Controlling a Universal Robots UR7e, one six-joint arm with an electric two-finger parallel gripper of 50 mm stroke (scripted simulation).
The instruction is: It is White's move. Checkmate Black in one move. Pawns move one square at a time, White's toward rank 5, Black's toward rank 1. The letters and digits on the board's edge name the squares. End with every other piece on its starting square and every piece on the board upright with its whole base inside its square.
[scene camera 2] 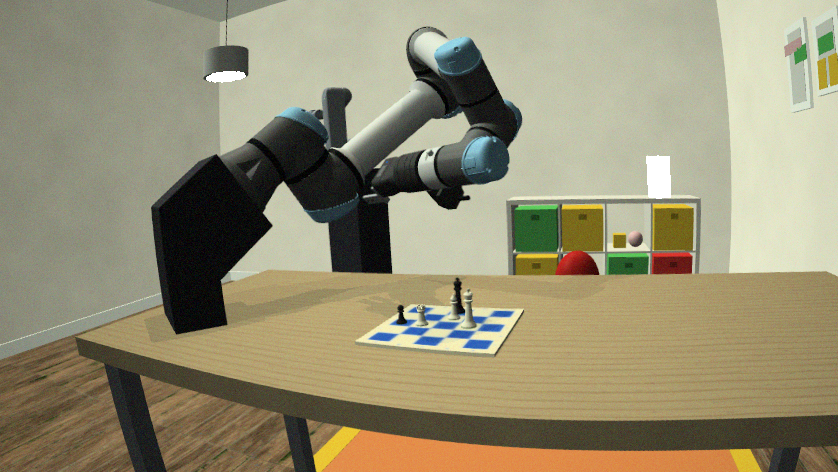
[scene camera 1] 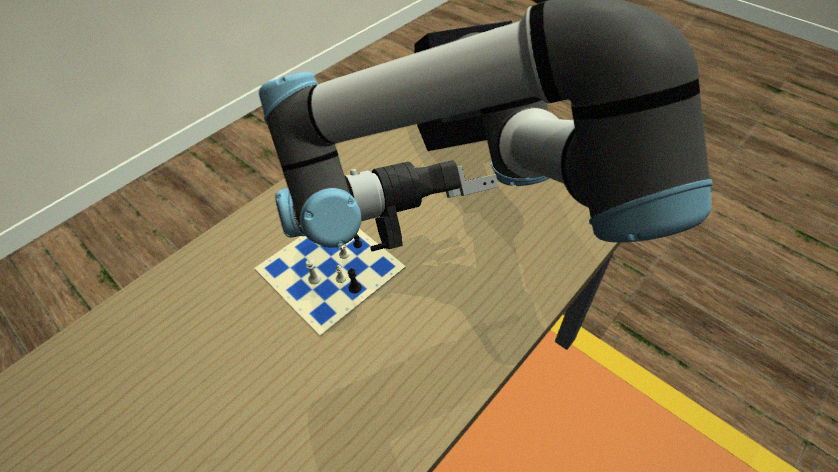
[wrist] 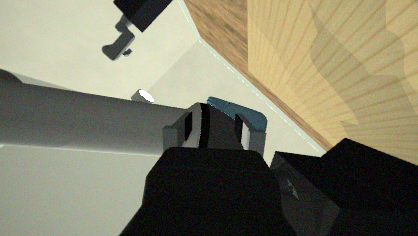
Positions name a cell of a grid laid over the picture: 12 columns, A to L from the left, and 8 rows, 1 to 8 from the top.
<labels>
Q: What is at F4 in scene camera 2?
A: My gripper.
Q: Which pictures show my gripper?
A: Scene camera 2, scene camera 1 and the wrist view: all of them.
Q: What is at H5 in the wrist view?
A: My gripper.
</labels>
